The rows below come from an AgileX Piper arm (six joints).
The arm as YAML. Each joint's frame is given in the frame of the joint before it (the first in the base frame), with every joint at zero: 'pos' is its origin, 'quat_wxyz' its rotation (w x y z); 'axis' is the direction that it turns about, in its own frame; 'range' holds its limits. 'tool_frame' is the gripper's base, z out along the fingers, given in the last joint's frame.
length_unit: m
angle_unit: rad
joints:
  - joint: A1
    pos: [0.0, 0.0, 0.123]
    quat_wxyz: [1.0, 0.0, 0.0, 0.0]
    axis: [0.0, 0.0, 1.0]
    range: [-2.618, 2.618]
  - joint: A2
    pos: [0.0, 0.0, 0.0]
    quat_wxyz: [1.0, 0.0, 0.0, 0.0]
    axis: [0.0, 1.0, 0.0]
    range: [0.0, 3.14]
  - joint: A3
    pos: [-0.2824, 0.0, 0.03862]
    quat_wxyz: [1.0, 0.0, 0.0, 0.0]
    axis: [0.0, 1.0, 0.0]
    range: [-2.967, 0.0]
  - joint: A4
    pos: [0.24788, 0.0, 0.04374]
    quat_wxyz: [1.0, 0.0, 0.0, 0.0]
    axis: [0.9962, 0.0, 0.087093]
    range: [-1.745, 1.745]
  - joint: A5
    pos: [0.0, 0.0, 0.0]
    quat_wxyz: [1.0, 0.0, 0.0, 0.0]
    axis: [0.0, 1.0, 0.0]
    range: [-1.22, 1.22]
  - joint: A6
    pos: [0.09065, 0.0, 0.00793]
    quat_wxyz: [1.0, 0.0, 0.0, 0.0]
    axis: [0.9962, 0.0, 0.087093]
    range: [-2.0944, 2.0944]
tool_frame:
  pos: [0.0, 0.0, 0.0]
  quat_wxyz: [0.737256, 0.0, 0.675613, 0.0]
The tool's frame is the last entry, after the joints.
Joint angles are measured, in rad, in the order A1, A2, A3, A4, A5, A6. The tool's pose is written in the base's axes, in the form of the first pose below.
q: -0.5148, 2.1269, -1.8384, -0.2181, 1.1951, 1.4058
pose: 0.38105 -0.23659 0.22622 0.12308 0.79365 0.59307 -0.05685
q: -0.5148, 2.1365, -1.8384, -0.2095, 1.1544, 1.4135
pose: 0.38552 -0.23797 0.22241 0.13508 0.79436 0.59050 -0.04527
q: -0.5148, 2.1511, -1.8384, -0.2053, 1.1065, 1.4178
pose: 0.39078 -0.24011 0.21661 0.14869 0.79294 0.58984 -0.03507
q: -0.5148, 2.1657, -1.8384, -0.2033, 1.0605, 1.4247
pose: 0.39572 -0.24227 0.21086 0.16185 0.79198 0.58813 -0.02593
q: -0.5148, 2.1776, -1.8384, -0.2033, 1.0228, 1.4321
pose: 0.39964 -0.24408 0.20624 0.17292 0.79135 0.58610 -0.01886
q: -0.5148, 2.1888, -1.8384, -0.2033, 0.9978, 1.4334
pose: 0.40243 -0.24538 0.20164 0.17869 0.78992 0.58640 -0.01508
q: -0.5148, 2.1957, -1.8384, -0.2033, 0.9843, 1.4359
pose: 0.40398 -0.24610 0.19875 0.18142 0.78970 0.58591 -0.01304
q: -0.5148, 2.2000, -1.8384, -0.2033, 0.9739, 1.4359
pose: 0.40509 -0.24661 0.19700 0.18397 0.78892 0.58620 -0.01142
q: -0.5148, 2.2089, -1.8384, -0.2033, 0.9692, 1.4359
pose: 0.40602 -0.24708 0.19291 0.18199 0.78885 0.58690 -0.01208
